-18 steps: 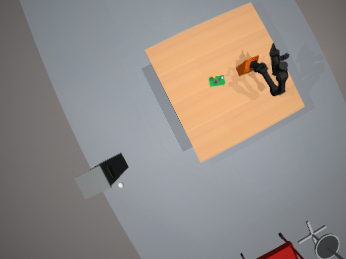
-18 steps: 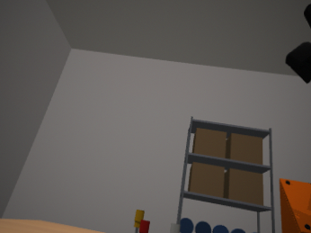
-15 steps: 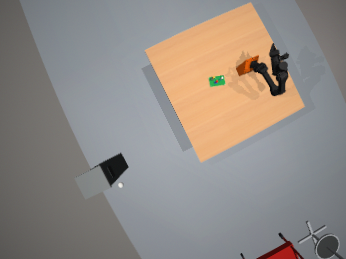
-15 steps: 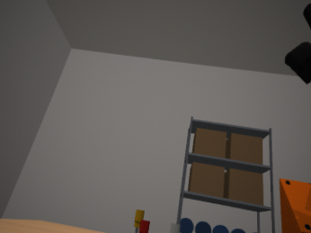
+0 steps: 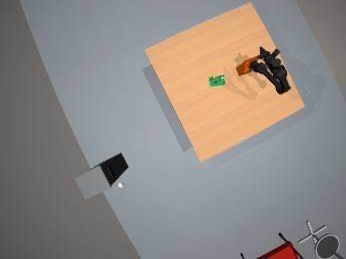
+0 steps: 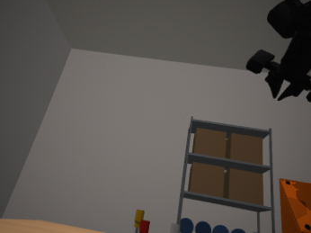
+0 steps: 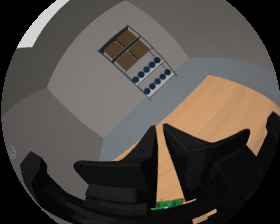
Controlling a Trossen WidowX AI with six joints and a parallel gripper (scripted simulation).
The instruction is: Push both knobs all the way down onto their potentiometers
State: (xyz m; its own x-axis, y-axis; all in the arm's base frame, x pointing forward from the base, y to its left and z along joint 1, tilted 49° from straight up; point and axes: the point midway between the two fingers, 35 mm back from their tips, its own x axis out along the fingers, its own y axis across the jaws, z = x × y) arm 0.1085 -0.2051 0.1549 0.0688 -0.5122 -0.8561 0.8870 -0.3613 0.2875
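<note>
Right now the red knob is 360 mm below my gripper tip, 260 mm ahead of it and 90 mm to the left of it. Also, from my gripper tip: yellow knob 340 mm below, 290 mm ahead, 50 mm to the left.
</note>
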